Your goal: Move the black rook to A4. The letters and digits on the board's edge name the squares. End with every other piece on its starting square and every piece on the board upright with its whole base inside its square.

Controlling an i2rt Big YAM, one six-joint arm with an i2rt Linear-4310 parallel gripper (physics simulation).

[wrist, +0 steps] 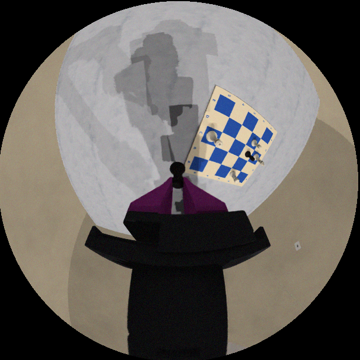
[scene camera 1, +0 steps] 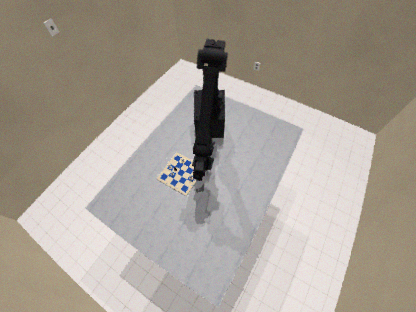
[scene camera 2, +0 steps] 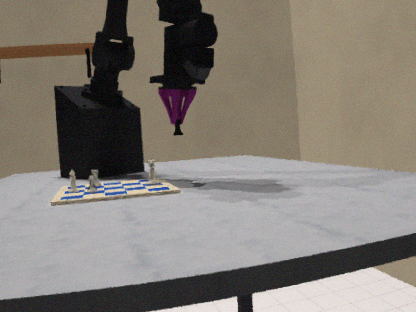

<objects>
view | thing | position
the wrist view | gripper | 177, 181
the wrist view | chessboard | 236, 124
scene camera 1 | chessboard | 180, 181
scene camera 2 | gripper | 176, 124
</objects>
